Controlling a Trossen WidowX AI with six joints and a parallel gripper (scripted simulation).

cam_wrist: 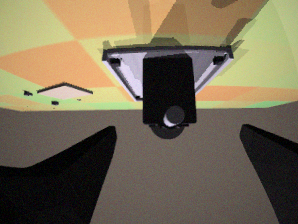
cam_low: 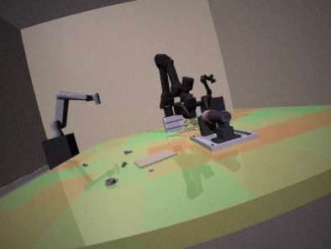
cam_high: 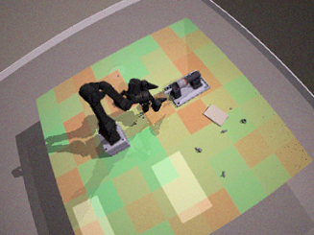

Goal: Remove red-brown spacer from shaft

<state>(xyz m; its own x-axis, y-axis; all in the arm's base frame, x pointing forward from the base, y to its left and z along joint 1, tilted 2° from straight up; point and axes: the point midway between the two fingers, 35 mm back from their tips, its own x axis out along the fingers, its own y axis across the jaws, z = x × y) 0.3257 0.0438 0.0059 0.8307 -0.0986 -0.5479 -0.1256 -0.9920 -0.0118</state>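
My gripper tip is 10 cm short of the shaft, 1 cm to the left of it and 1 cm above it. Round my gripper tip: flat tan plate: 26 cm to the right, 16 cm ahead, 9 cm below; red-brown spacer: 14 cm ahead, 2 cm to the right, 1 cm below.
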